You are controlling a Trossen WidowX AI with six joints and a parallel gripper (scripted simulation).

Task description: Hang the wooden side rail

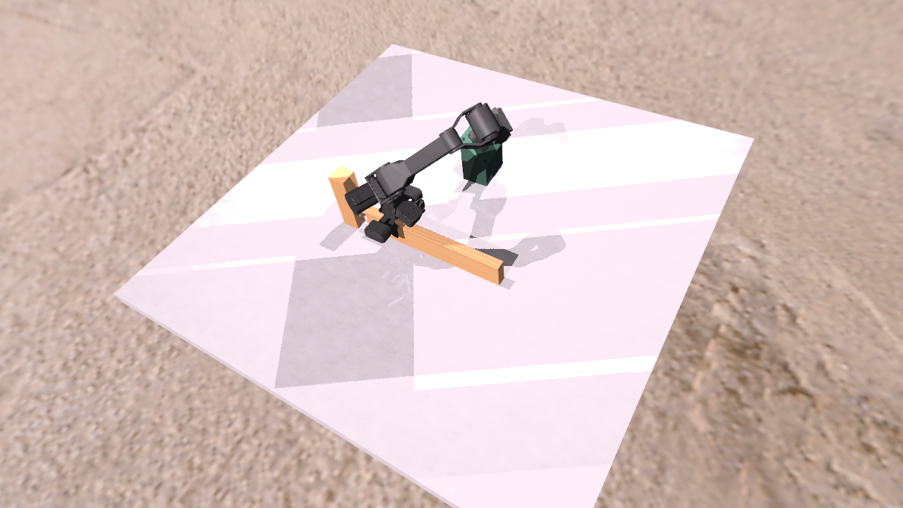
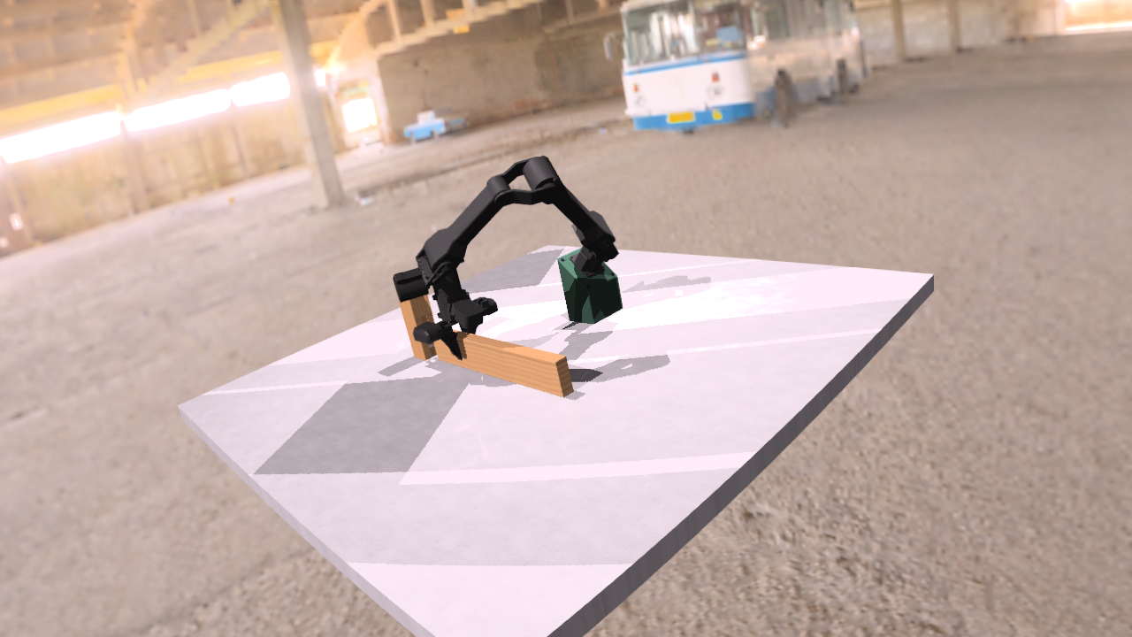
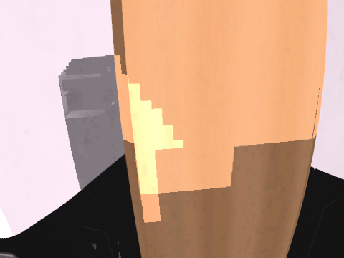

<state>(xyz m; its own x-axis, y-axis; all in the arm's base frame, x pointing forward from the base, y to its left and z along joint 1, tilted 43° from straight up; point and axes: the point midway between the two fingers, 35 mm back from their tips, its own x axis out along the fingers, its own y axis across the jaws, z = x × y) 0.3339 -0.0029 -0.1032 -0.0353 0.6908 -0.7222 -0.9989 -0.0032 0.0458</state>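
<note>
My gripper tip is 15 cm to the left of the wooden headboard post and 6 cm below it.
</note>
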